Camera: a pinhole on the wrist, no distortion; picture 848 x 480 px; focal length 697.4 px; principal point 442.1 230.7 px. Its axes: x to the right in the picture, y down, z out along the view. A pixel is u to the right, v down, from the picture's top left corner.
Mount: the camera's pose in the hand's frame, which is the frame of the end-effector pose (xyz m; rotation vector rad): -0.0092 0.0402 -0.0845 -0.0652 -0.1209 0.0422
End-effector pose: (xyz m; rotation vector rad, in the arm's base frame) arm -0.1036 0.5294 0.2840 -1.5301 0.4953 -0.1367
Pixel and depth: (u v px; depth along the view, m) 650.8 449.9 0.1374
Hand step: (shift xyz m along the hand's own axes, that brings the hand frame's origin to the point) 0.0132 0.0937 0.0536
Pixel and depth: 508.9 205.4 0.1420
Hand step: -0.0128 0.0446 0.0581
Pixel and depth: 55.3 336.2 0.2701
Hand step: -0.1923 0.0909 0.1625
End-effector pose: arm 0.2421 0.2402 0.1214 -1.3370 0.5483 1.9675
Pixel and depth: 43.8 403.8 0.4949
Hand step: -0.3545 0.1806 0.3638
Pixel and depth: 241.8 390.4 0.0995
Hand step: -0.0505 0.0678 0.0091
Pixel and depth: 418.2 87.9 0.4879
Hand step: -0.0814 -0.0297 0.4036
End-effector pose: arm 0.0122 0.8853 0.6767 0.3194 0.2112 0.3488
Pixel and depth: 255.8 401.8 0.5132
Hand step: -0.2125 0.1915 0.3990
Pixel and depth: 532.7 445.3 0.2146
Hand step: -0.0102 0.1207 0.1269
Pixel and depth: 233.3 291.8 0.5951
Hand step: -0.2604 0.1211 0.4803
